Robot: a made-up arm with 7 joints. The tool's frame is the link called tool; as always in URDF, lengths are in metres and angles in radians. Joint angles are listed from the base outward.
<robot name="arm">
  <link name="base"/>
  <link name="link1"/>
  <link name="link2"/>
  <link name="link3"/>
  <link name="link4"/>
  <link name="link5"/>
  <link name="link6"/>
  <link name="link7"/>
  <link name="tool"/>
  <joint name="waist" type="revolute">
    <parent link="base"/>
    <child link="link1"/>
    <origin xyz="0 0.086 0" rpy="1.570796 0 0"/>
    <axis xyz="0 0 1"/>
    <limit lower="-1.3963" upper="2"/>
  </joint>
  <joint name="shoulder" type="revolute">
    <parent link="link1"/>
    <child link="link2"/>
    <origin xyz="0 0 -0.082" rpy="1.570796 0 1.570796"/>
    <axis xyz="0 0 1"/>
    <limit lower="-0.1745" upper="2"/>
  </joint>
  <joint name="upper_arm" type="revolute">
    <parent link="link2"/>
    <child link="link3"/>
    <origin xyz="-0.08 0 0" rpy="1.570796 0 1.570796"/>
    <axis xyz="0 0 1"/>
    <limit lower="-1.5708" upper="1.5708"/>
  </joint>
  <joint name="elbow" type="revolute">
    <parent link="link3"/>
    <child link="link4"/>
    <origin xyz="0 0 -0.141" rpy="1.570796 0 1.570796"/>
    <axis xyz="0 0 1"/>
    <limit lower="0" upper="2.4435"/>
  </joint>
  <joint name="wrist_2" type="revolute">
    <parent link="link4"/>
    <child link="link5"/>
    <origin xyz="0 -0.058 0" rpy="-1.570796 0 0"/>
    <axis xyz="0 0 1"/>
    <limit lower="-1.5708" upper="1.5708"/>
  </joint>
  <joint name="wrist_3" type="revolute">
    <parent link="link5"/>
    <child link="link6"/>
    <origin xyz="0 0 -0.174" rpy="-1.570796 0 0"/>
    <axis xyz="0 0 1"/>
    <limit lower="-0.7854" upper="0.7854"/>
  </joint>
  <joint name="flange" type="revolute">
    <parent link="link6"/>
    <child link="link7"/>
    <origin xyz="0 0 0" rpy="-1.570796 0 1.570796"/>
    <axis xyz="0 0 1"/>
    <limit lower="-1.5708" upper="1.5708"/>
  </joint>
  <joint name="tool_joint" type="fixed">
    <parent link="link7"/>
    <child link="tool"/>
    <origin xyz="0 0 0" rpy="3.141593 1.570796 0"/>
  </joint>
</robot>
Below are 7 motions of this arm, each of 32 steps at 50 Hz.
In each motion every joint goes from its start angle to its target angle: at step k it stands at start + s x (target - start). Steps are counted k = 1, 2, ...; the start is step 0. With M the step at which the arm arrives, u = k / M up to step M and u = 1 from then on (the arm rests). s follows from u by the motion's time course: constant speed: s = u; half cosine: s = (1 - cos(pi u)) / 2; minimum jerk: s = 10 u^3 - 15 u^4 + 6 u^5.
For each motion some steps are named. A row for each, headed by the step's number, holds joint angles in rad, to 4 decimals.
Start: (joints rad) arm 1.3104 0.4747 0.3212 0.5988 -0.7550 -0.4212 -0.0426
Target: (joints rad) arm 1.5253 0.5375 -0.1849 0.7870 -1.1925 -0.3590 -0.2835
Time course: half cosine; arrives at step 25
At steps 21, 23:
21: 1.5120 0.5336 -0.1536 0.7754 -1.1654 -0.3628 -0.2686
23: 1.5219 0.5365 -0.1769 0.7840 -1.1856 -0.3600 -0.2797

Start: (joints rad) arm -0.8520 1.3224 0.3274 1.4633 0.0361 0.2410 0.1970
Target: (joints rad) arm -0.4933 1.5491 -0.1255 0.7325 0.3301 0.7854 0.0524
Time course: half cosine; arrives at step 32
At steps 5, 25, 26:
5: -0.8308 1.3358 0.3007 1.4202 0.0535 0.2731 0.1885
25: -0.5340 1.5234 -0.0741 0.8154 0.2967 0.7236 0.0688
26: -0.5235 1.5300 -0.0873 0.7941 0.3053 0.7395 0.0646

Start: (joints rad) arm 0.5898 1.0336 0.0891 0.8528 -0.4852 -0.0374 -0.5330
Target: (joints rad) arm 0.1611 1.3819 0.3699 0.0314 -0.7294 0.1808 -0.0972
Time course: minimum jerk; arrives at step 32
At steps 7, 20, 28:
7: 0.5584 1.0591 0.1097 0.7926 -0.5031 -0.0214 -0.5010
20: 0.2791 1.2860 0.2926 0.2575 -0.6622 0.1207 -0.2171
28: 0.1680 1.3763 0.3654 0.0446 -0.7255 0.1773 -0.1042

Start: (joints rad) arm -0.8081 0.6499 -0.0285 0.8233 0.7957 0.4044 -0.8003
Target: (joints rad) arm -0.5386 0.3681 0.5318 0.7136 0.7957 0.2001 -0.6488
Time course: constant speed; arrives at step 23
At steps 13, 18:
13: -0.6558 0.4906 0.2882 0.7613 0.7957 0.2889 -0.7147
18: -0.5972 0.4294 0.4100 0.7374 0.7957 0.2445 -0.6817

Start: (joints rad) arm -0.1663 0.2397 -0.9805 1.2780 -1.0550 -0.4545 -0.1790
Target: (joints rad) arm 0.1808 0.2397 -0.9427 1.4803 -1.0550 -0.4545 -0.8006
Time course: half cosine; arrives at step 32
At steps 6, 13, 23, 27, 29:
6: -0.1371 0.2397 -0.9773 1.2950 -1.0550 -0.4545 -0.2314
13: -0.0431 0.2397 -0.9671 1.3498 -1.0550 -0.4545 -0.3996
23: 0.1173 0.2397 -0.9496 1.4433 -1.0550 -0.4545 -0.6870
27: 0.1603 0.2397 -0.9449 1.4684 -1.0550 -0.4545 -0.7639
29: 0.1733 0.2397 -0.9435 1.4759 -1.0550 -0.4545 -0.7872

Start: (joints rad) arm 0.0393 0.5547 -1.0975 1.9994 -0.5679 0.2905 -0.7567
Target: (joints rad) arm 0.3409 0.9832 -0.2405 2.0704 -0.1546 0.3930 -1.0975
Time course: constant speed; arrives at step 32
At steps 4, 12, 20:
4: 0.0770 0.6083 -0.9904 2.0083 -0.5162 0.3033 -0.7993
12: 0.1524 0.7154 -0.7761 2.0260 -0.4129 0.3289 -0.8845
20: 0.2278 0.8225 -0.5619 2.0438 -0.3096 0.3546 -0.9697

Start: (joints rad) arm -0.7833 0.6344 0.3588 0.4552 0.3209 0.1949 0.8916
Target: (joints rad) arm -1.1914 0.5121 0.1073 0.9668 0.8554 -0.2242 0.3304
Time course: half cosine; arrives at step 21
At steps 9, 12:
9: -0.9419 0.5869 0.2610 0.6541 0.5287 0.0320 0.6734
12: -1.0328 0.5596 0.2051 0.7679 0.6476 -0.0613 0.5486

